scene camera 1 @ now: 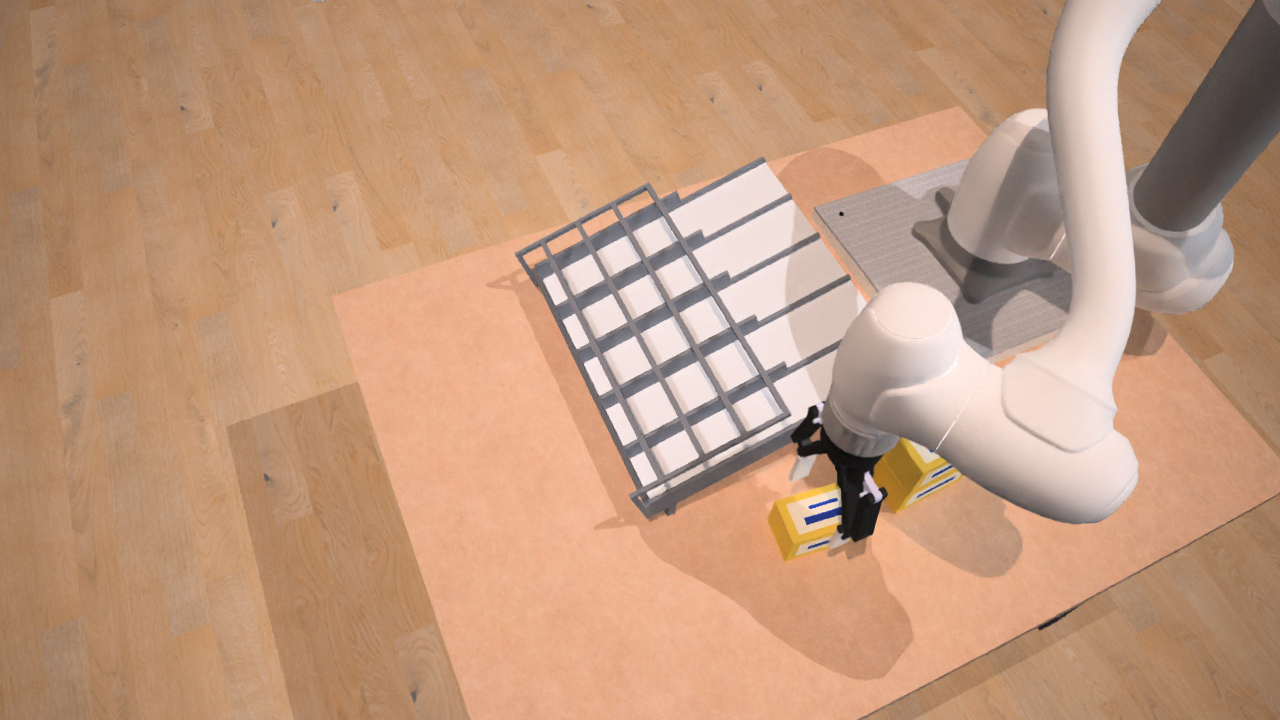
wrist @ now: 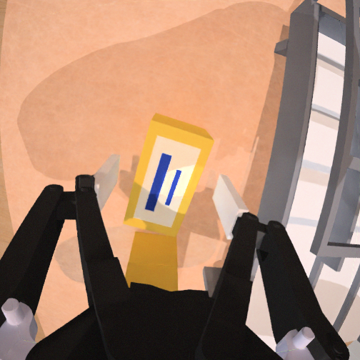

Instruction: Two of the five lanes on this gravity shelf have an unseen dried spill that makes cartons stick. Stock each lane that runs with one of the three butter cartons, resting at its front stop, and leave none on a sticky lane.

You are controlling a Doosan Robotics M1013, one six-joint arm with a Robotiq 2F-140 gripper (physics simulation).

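Pixels of known places: gripper, fingertip midpoint: (scene camera 1: pixel 817 509); arm's base, link origin: (scene camera 1: pixel 982 251).
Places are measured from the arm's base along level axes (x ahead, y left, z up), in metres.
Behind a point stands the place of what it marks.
Observation:
A yellow butter carton (scene camera 1: pixel 789 530) @[z 0.031, x 0.560, y 0.315 m] (wrist: pixel 167 180) lies label up on the mat beside the shelf. My gripper (scene camera 1: pixel 819 503) @[z 0.043, x 0.516, y 0.308 m] (wrist: pixel 168 177) is partly open and empty, pointing down at this carton. In the wrist view its fingertips stand on either side of the carton with gaps; their exact height above it is unclear. Two more cartons, stacked (scene camera 1: pixel 902 474) @[z 0.049, x 0.386, y 0.312 m] (wrist: pixel 152 260), stand close by toward the robot base, partly hidden by the gripper and arm. The grey gravity shelf (scene camera 1: pixel 725 472) @[z 0.039, x 0.602, y 0.211 m] (wrist: pixel 291 125) has five white lanes; no carton shows in their visible parts.
A grey bar grid (scene camera 1: pixel 665 367) covers the lower part of the lanes. The shelf's side wall is close to one finger in the wrist view. The robot base stands on a grey plate (scene camera 1: pixel 881 219) @[z -0.003, x 0.120, y -0.128 m] behind the shelf. The arm hides the near rear corner of the shelf.

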